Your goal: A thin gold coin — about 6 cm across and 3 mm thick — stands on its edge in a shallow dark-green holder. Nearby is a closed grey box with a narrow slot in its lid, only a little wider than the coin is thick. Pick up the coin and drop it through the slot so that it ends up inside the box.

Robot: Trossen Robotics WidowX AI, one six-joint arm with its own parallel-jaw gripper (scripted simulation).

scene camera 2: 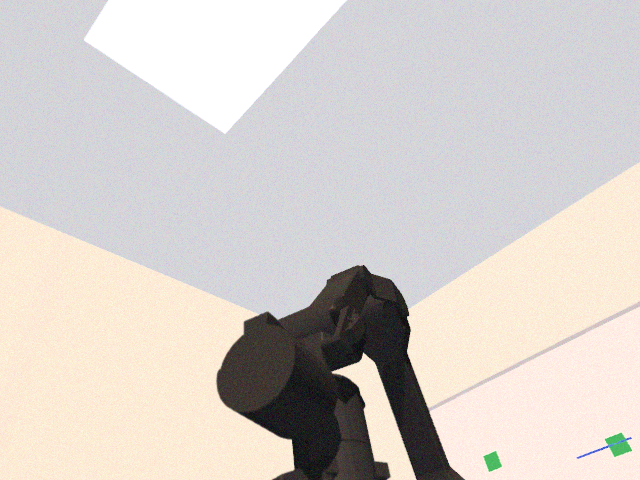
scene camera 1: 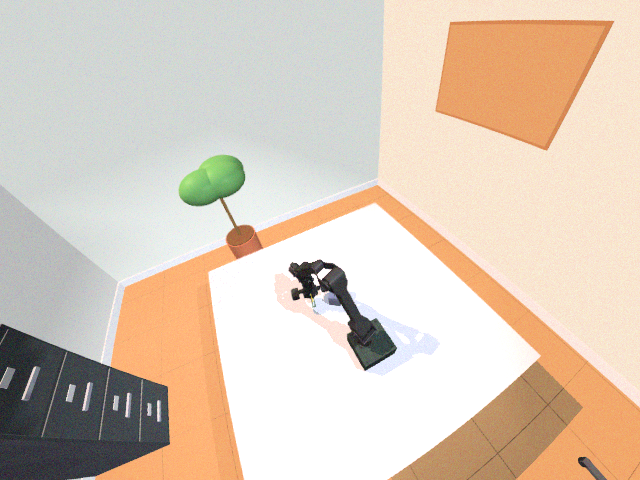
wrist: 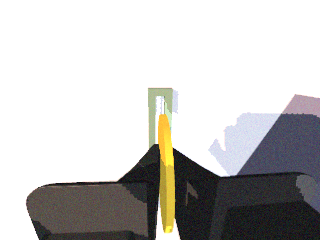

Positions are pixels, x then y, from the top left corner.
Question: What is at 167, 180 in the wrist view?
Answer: A gold coin.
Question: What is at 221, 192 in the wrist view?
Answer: The gripper.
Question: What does the gripper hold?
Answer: A gold coin.
